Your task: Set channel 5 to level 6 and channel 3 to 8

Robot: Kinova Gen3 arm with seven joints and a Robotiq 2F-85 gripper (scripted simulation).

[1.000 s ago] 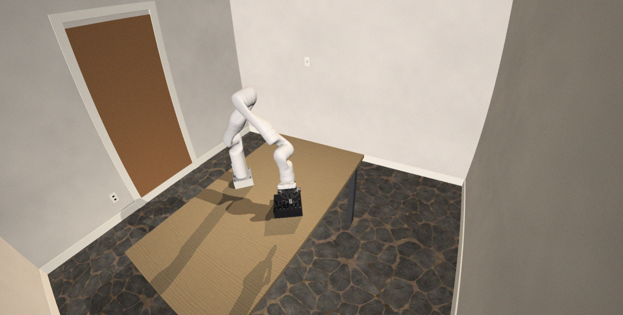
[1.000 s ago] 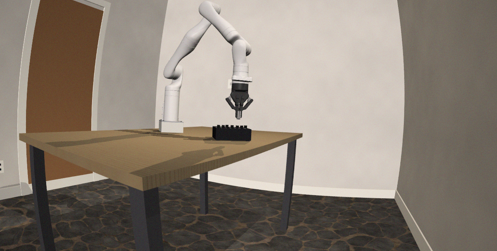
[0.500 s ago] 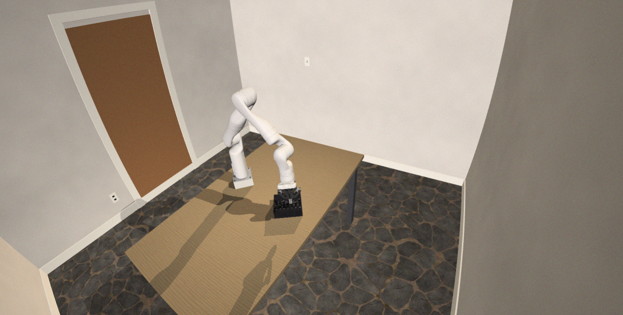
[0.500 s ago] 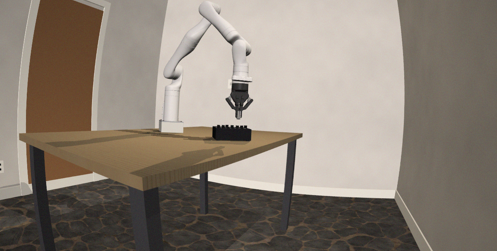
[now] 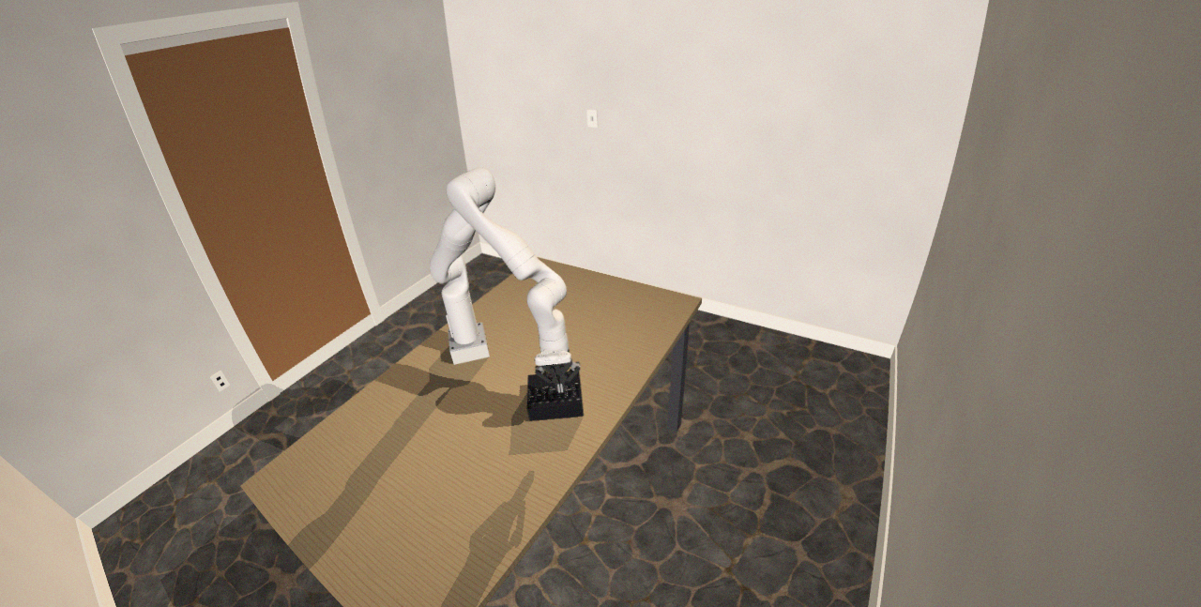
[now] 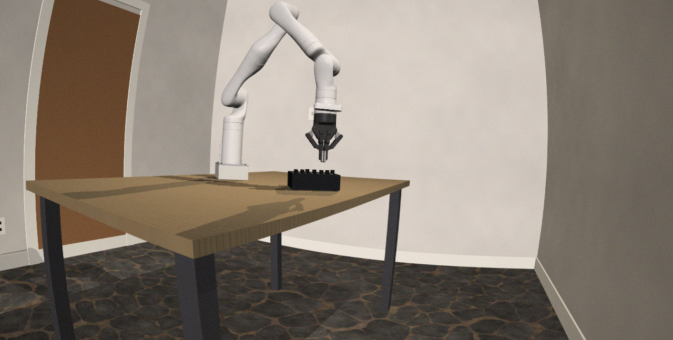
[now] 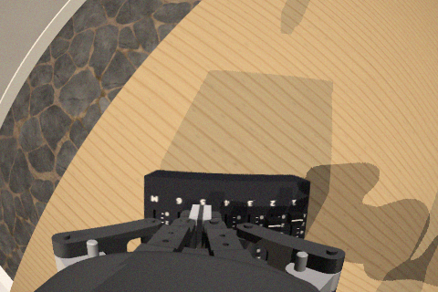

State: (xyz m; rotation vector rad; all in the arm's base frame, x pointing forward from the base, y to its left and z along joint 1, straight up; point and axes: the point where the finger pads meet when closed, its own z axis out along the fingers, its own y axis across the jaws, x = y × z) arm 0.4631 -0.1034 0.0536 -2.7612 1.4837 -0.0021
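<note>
Right now my hand is 10 mm past the channel 5 fader cap, 20 mm to the right of it and 50 mm above it. Also, from my hand: M fader cap (10 mm ahead, 70 mm to the left, 50 mm below); then channel 4 fader cap (40 mm behind, 20 mm to the left, 50 mm below); then channel 3 fader cap (60 mm behind, 20 mm to the left, 50 mm below).
</note>
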